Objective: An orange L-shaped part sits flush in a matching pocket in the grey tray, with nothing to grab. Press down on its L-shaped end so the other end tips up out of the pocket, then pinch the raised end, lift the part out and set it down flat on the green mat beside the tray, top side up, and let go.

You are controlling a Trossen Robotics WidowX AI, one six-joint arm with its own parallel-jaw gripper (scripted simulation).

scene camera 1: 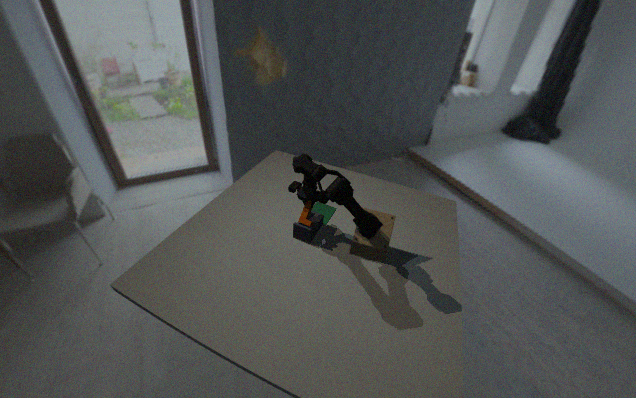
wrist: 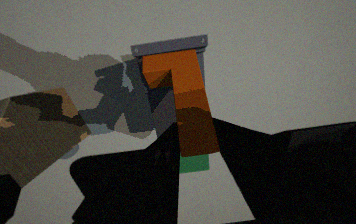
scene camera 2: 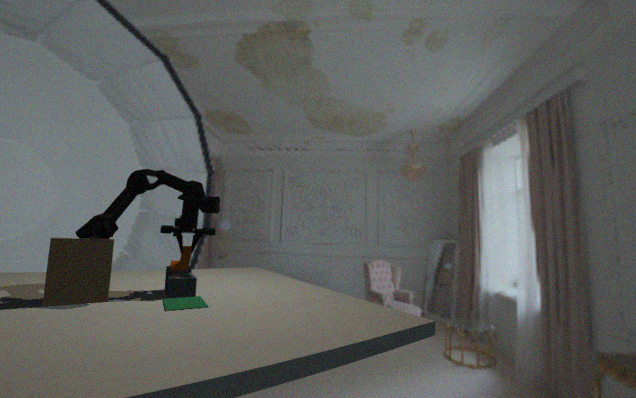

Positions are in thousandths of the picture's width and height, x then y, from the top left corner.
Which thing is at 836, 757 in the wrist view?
My gripper.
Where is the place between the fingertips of my gripper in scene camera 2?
At 293, 637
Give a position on an orange L-shaped part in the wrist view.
At 507, 310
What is my gripper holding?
An orange L-shaped part.
